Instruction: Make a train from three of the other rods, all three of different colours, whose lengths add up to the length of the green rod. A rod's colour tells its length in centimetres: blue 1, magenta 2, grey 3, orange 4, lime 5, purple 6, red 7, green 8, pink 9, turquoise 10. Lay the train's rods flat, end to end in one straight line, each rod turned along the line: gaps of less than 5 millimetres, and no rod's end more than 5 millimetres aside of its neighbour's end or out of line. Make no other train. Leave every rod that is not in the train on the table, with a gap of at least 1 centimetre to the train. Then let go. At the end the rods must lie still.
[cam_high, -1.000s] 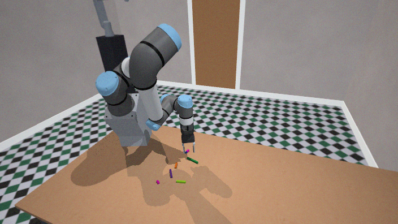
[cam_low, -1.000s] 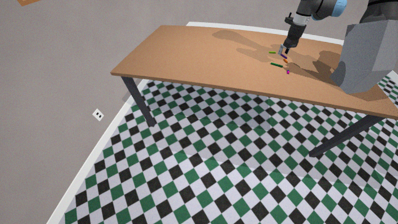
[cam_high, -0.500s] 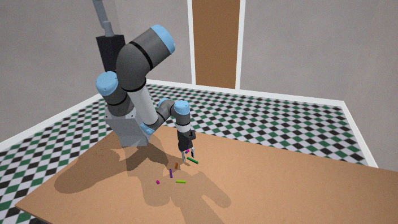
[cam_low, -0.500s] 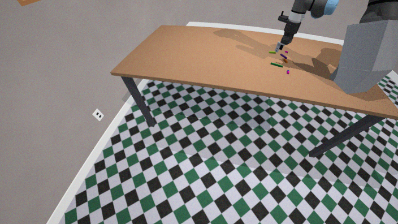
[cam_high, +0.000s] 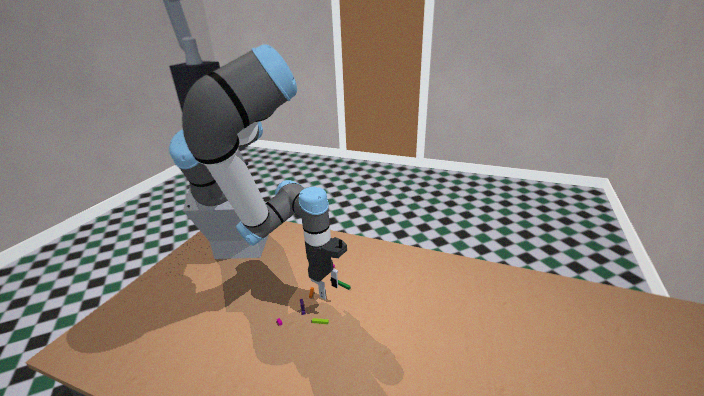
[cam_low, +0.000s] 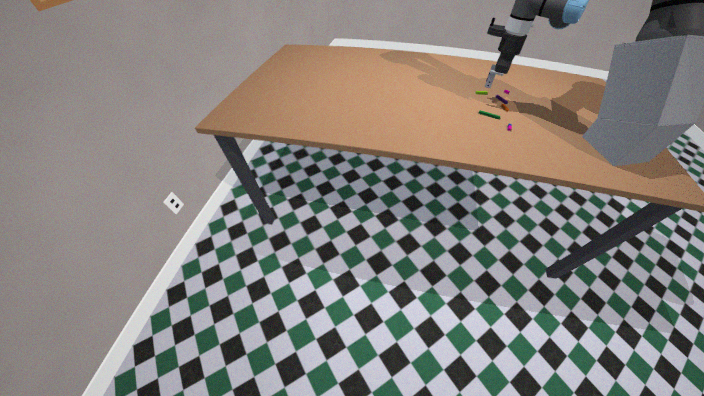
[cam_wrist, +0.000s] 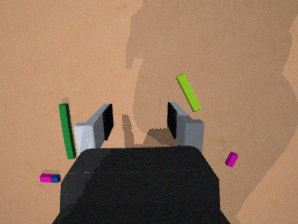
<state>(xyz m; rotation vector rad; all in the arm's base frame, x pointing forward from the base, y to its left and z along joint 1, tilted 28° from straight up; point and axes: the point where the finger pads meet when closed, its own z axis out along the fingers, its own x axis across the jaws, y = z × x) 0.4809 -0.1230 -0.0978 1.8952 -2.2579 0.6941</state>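
The lime rod is 80 mm below my hand and 60 mm to the right of it. Round my hand: purple rod: 90 mm behind, 80 mm below, 30 mm to the right; green rod: 110 mm to the left, 80 mm below, 20 mm behind; orange rod: 90 mm behind, 80 mm below, 40 mm to the left.
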